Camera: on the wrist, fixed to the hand. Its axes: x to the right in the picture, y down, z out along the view.
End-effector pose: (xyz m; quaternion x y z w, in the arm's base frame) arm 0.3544 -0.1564 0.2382 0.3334 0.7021 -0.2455 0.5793
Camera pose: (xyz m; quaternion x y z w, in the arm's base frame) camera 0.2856 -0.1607 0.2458 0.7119 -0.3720 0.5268 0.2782
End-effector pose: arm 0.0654 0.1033 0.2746 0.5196 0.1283 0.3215 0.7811
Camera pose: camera 0.0617 0.1204 0.2075 -0.1836 0.5512 -0.7449 0.3280
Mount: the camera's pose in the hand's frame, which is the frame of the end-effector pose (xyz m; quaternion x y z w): -0.0009 -0.0543 -0.0431 0.0411 -0.0604 0.9973 0.0080
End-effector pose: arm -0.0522 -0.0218 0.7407 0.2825 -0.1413 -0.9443 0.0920
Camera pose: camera -0.0324 0.0204 0.6893 -0.1919 -0.3272 0.0729 0.9224
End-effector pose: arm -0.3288 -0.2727 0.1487 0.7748 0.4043 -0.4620 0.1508
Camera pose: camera -0.3450 -0.2129 0.1798 0.3877 -0.7976 0.0833 0.4545
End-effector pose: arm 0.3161 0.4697 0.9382 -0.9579 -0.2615 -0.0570 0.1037
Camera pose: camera 0.2851 0.5051 0.9891 -0.2676 0.9446 0.1716 0.0813
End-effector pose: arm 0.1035 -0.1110 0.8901 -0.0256 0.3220 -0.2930 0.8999
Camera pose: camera 0.0496 -0.1493 0.8692 0.3402 -0.0383 0.8834 0.3199
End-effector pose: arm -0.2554 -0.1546 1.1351 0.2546 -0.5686 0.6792 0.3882
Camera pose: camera -0.2064 -0.1102 1.1559 0.5080 0.2540 -0.4005 0.7190
